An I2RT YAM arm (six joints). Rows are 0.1 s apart.
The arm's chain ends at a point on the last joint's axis. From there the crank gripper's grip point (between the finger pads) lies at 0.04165 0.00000 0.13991 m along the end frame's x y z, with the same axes.
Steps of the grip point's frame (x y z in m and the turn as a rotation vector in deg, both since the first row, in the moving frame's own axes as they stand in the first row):
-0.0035, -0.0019, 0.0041, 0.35, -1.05, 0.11
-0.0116, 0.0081, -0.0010, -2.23, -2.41, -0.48
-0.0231, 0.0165, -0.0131, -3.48, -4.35, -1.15
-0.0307, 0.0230, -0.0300, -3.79, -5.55, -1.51
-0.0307, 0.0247, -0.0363, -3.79, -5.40, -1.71
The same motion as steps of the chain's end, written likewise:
-0.0009, -0.0011, 0.0034, 0.35, -1.05, 0.11
-0.0057, 0.0029, -0.0025, -2.23, -2.41, -0.48
-0.0125, 0.0086, -0.0156, -3.48, -4.35, -1.15
-0.0171, 0.0146, -0.0331, -3.79, -5.55, -1.51
-0.0175, 0.0164, -0.0393, -3.79, -5.40, -1.71

